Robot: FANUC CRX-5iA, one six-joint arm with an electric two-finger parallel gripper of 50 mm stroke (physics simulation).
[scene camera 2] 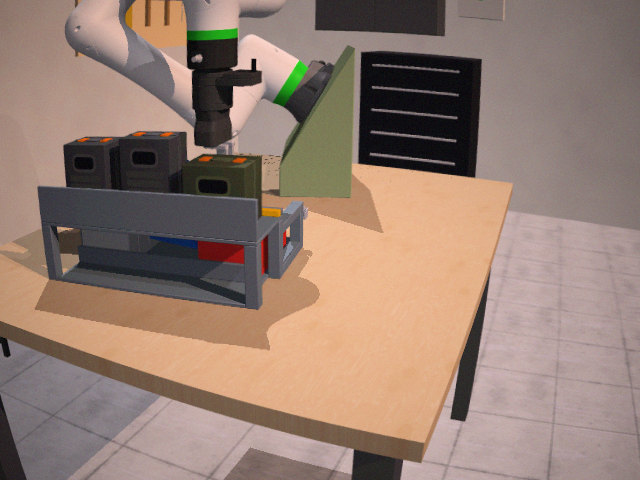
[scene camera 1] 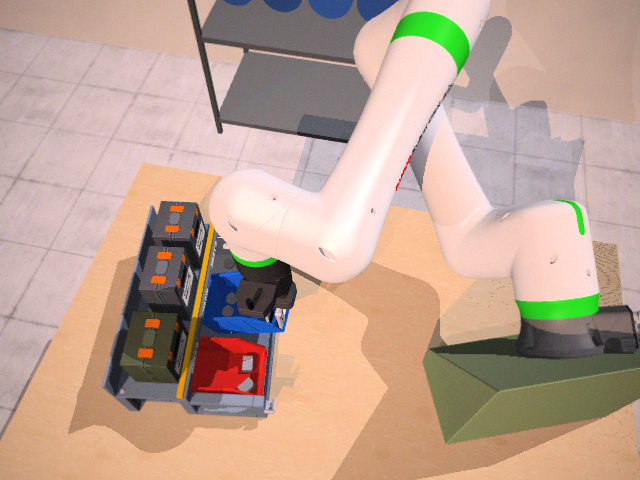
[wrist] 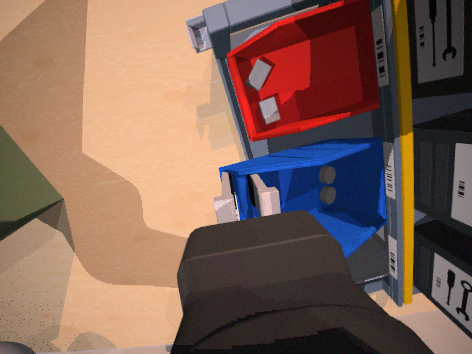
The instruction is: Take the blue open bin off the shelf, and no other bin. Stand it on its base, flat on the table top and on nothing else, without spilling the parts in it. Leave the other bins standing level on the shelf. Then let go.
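Places are measured from the arm's base along level axes (x left, y back, z up), in millimetres.
Pixels of known places: gripper, fingertip midpoint: (scene camera 1: pixel 276 322) (wrist: pixel 239 181); arm's base, link origin: (scene camera 2: pixel 315 99) (scene camera 1: pixel 563 347).
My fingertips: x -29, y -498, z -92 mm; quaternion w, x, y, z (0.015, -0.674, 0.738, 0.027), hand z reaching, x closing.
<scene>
For each thing: its top centre in the pictures, then the offset to it from my fingertips. Level surfaces: height alone.
- blue open bin, top centre: (wrist: pixel 342 224) (scene camera 2: pixel 187 165) (scene camera 1: pixel 241 290) dx -43, dy -72, dz +35 mm
- red bin, top centre: (wrist: pixel 325 68) (scene camera 2: pixel 243 216) (scene camera 1: pixel 216 362) dx +79, dy -106, dz -36 mm
- light grey bin, top centre: (wrist: pixel 348 258) (scene camera 2: pixel 126 206) (scene camera 1: pixel 235 257) dx -153, dy -115, dz -36 mm
- green case, top centre: (scene camera 2: pixel 222 158) (scene camera 1: pixel 149 337) dx +85, dy -203, dz +82 mm
- yellow strip, top centre: (wrist: pixel 409 169) (scene camera 1: pixel 197 301) dx -30, dy -162, dz -5 mm
- table, surface height: dz -117 mm
The blue open bin (scene camera 1: pixel 214 295) (scene camera 2: pixel 180 242) (wrist: pixel 307 200) is at the middle of the shelf (scene camera 1: pixel 227 406) (scene camera 2: pixel 147 214) (wrist: pixel 216 19), with its front end over the front rail. Its lower edge slopes in scene camera 2, so it looks raised and somewhat tilted; its clearance cannot be told. Round grey parts (scene camera 1: pixel 227 310) (wrist: pixel 327 195) lie inside. My gripper (wrist: pixel 239 181) is shut on its front wall, one finger inside and one outside. The fingertips are hidden in scene camera 2. The red bin (scene camera 1: pixel 214 361) (scene camera 2: pixel 222 251) (wrist: pixel 340 65) sits beside it on the shelf, holding grey blocks.
A light grey bin (scene camera 2: pixel 111 241) is on the blue bin's other side. Two dark cases (scene camera 1: pixel 178 222) (scene camera 1: pixel 165 273) and a green case (scene camera 1: pixel 149 343) (scene camera 2: pixel 224 178) stand on the raised back level behind a yellow strip (scene camera 1: pixel 195 315) (wrist: pixel 404 150). The green wedge-shaped mount (scene camera 1: pixel 465 387) (scene camera 2: pixel 330 155) stands on the table (scene camera 1: pixel 310 428) (scene camera 2: pixel 361 310).
</scene>
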